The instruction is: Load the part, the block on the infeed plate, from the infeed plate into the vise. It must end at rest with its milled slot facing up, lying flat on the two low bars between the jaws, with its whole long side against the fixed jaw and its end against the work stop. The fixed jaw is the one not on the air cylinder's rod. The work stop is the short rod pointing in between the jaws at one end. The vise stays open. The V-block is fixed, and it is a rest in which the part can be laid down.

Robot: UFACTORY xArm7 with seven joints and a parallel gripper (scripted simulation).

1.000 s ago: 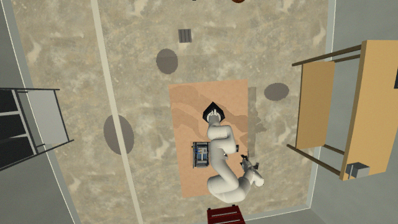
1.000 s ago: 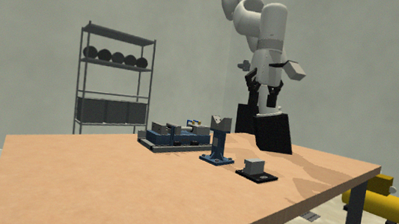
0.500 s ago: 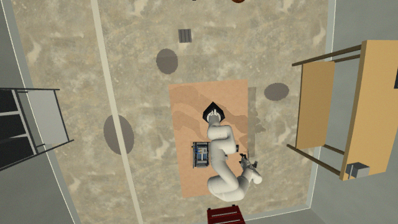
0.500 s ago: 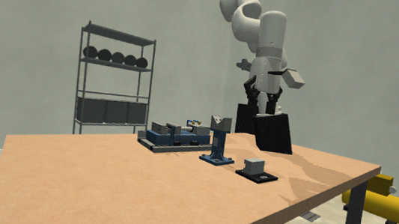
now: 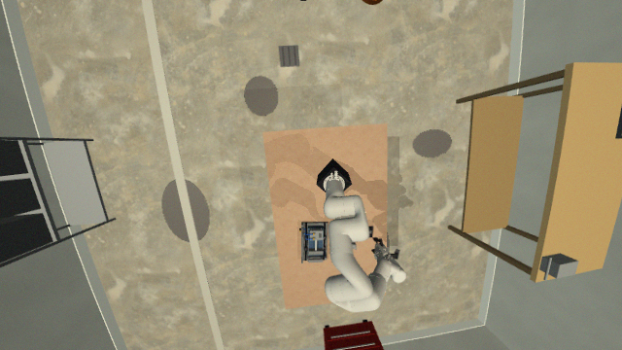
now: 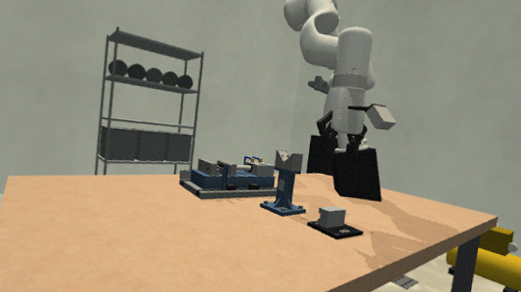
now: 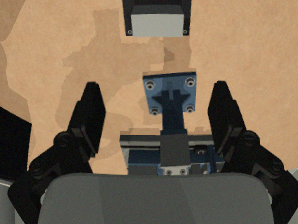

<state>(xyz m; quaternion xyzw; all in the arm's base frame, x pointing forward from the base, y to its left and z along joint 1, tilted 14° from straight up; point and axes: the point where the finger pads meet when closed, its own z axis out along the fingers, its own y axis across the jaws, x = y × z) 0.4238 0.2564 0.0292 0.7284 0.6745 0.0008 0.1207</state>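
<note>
Now: hand 150 mm above the grey block. From my hand the other things lie so: black infeed plate (20 mm to the left, 170 mm below); work stop (100 mm ahead, 340 mm to the right, 90 mm below); grey V-block (10 mm ahead, 130 mm to the right, 40 mm below).
</note>
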